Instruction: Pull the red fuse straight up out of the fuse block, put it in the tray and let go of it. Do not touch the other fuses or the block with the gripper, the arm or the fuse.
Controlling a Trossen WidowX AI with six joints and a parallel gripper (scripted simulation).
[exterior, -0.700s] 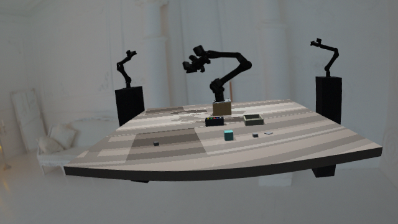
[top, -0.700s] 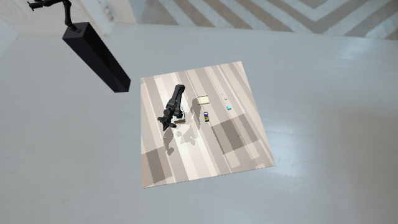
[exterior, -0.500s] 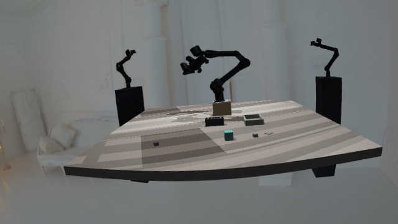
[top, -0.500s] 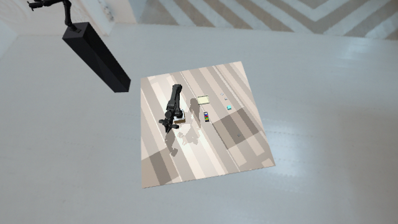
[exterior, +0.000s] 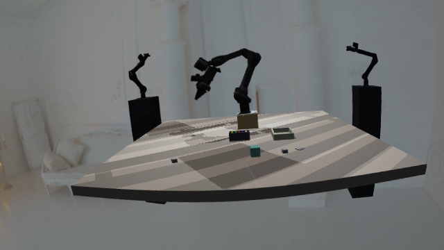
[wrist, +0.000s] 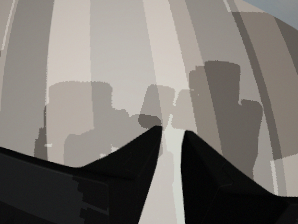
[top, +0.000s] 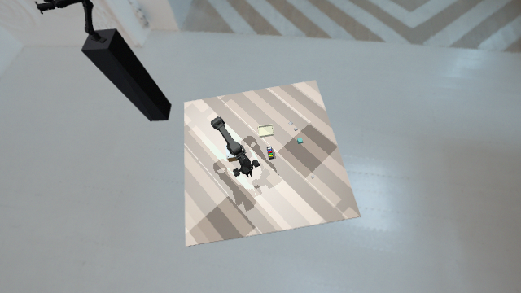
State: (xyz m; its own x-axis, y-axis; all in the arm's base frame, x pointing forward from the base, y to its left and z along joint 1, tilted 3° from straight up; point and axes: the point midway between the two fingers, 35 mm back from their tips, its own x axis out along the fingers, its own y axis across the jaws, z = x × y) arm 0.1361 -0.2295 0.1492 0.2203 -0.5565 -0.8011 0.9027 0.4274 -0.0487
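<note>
The red fuse is 14 cm ahead of my gripper tip, 26 cm to the left of it and 17 cm below it. The rest, counted from my gripper tip: yellow fuse (15 cm ahead, 23 cm to the left, 17 cm below); blue fuse (14 cm ahead, 28 cm to the left, 17 cm below); green fuse (15 cm ahead, 24 cm to the left, 17 cm below).
</note>
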